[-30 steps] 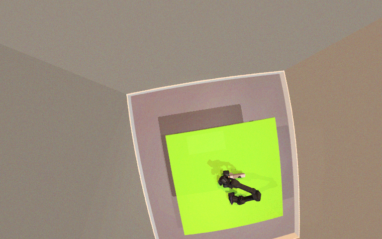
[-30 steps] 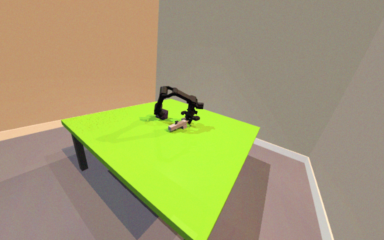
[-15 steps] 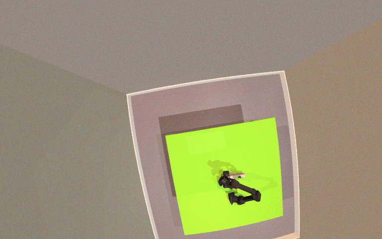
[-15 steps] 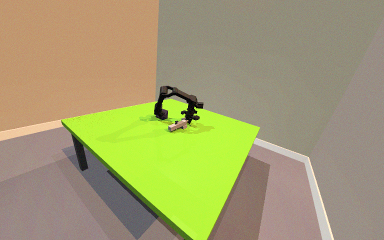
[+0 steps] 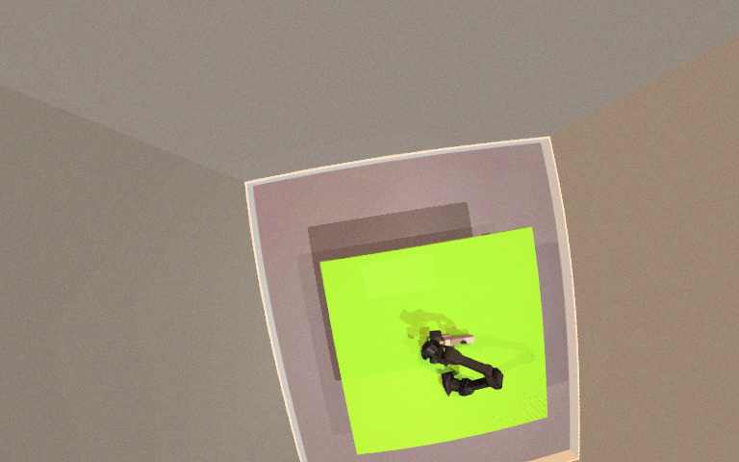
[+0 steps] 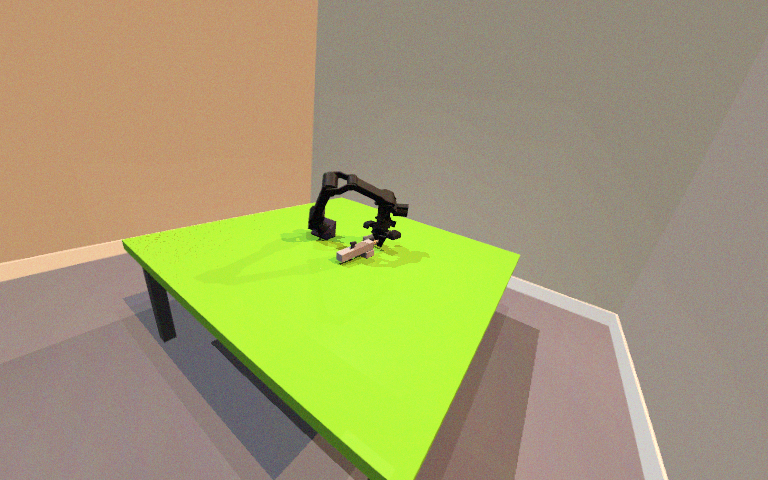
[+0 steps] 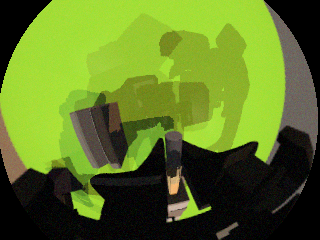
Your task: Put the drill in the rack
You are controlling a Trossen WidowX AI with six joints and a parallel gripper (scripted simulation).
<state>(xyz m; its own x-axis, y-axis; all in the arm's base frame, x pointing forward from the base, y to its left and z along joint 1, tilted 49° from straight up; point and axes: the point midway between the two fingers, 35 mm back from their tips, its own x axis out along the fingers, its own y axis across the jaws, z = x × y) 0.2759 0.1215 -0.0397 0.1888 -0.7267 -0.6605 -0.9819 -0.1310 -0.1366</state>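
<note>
My gripper tip is now 7 cm past the slotted rack and 2 cm to the right of it. Also, from my gripper tip: drill 4 cm to the right, 3 cm above; holder block 15 cm to the right, 1 cm above; small dark key 17 cm to the right, 3 cm above.
</note>
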